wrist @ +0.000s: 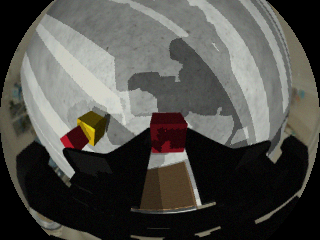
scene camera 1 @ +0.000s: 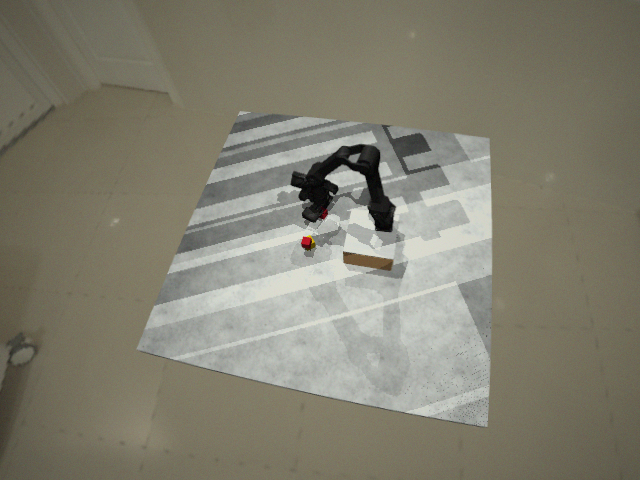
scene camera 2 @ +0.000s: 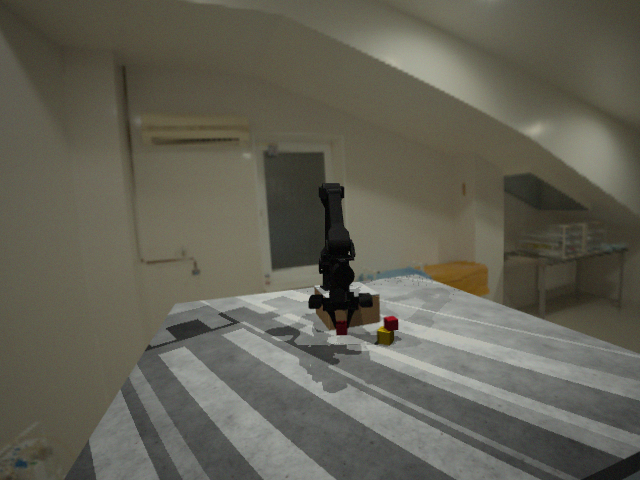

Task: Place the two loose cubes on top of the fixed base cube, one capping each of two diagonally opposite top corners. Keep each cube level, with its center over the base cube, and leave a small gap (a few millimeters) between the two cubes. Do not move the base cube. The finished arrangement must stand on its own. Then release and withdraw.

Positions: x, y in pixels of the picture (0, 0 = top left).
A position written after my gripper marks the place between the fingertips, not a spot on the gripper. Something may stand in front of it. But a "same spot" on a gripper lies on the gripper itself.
my gripper: wrist 167, 131; scene camera 1; scene camera 2
same spot on my gripper: (scene camera 1: 312, 213) = (scene camera 2: 364, 294)
